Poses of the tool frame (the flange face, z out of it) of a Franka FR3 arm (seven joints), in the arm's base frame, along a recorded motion.
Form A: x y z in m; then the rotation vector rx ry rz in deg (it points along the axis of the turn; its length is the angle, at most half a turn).
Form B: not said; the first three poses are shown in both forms.
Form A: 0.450 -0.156 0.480 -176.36 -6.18 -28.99
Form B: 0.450 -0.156 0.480; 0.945 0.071 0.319; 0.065 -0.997 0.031; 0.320 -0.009 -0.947
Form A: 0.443 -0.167 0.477 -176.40 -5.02 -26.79
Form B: 0.443 -0.167 0.477; 0.953 0.060 0.296; 0.052 -0.998 0.034; 0.297 -0.018 -0.955
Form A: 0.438 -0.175 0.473 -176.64 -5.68 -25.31
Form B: 0.438 -0.175 0.473; 0.958 0.067 0.280; 0.059 -0.998 0.034; 0.281 -0.016 -0.959
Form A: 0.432 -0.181 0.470 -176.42 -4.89 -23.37
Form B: 0.432 -0.181 0.470; 0.964 0.059 0.259; 0.050 -0.998 0.041; 0.261 -0.027 -0.965
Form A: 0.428 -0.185 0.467 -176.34 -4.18 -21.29
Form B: 0.428 -0.185 0.467; 0.970 0.052 0.237; 0.042 -0.998 0.046; 0.239 -0.035 -0.970
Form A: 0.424 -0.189 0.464 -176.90 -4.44 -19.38
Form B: 0.424 -0.189 0.464; 0.975 0.053 0.215; 0.046 -0.998 0.040; 0.217 -0.029 -0.976
